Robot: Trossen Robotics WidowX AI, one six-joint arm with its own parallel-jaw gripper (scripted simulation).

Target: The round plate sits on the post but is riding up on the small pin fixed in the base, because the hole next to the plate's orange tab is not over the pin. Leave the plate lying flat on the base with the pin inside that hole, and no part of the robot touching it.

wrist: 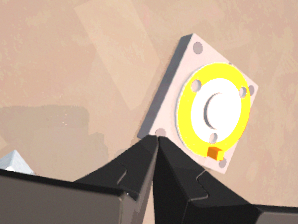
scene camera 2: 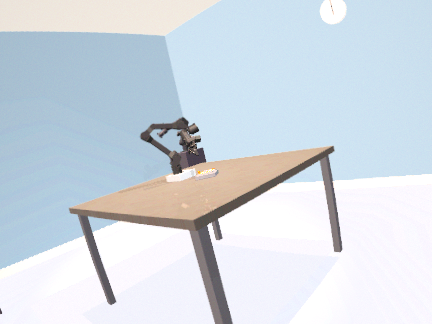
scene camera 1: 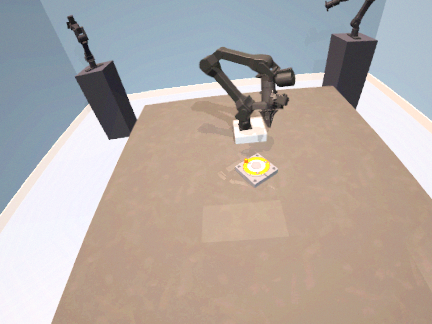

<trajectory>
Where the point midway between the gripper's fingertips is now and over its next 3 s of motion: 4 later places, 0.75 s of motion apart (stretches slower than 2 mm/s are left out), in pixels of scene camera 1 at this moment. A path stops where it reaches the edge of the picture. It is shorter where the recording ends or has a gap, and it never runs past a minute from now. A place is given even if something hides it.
The gripper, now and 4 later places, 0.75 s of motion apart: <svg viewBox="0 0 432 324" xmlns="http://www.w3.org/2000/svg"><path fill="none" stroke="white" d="M269 127L253 144L247 157L244 161L243 166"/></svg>
</trajectory>
